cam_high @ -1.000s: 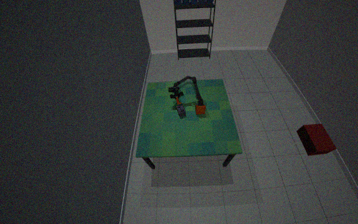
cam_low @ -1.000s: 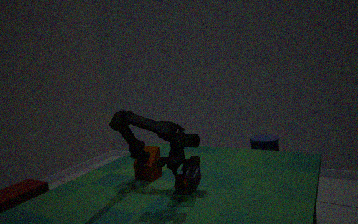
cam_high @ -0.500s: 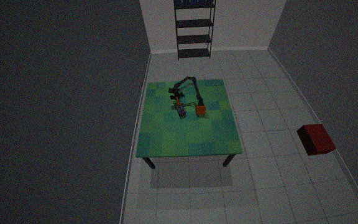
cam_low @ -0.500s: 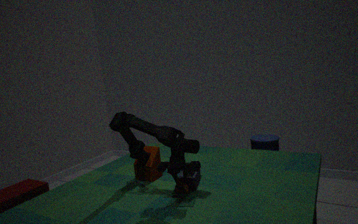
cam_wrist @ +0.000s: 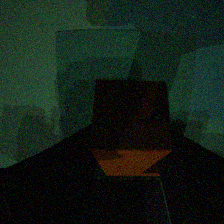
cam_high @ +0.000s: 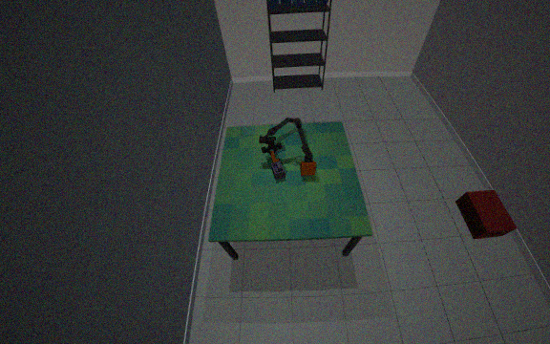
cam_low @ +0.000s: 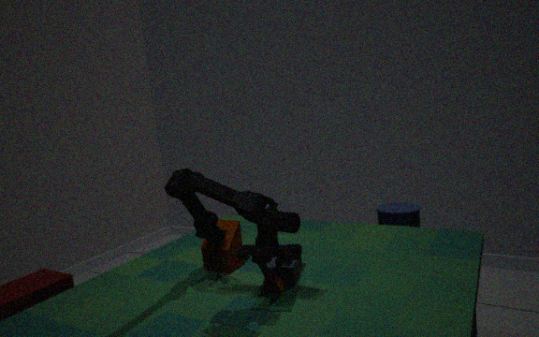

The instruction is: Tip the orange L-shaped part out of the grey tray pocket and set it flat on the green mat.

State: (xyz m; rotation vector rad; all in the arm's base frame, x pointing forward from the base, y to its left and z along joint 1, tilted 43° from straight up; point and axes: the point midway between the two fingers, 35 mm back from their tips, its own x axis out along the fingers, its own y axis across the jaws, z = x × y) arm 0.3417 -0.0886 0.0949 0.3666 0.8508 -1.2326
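The orange L-shaped part lies 30 mm below my gripper tip, 30 mm behind it and 20 mm to the left of it.
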